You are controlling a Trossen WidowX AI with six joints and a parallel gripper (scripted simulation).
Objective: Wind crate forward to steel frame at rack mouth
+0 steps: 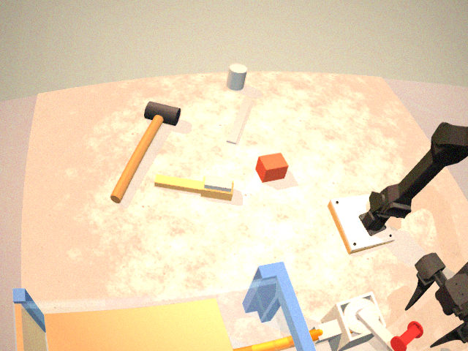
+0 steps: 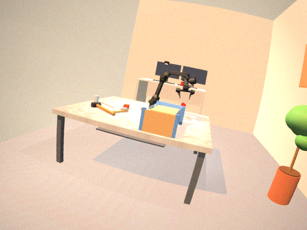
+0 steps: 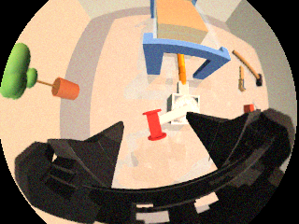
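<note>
Now: the red knob 70 mm below my gripper tip and 10 mm behind it. Round my gripper tip: crank handle (100 mm below, 40 mm to the right, 10 mm behind); then yellow hand tool (560 mm to the right, 190 mm below, 150 mm ahead); then hand winch (170 mm below, 100 mm to the right, 10 mm behind).
</note>
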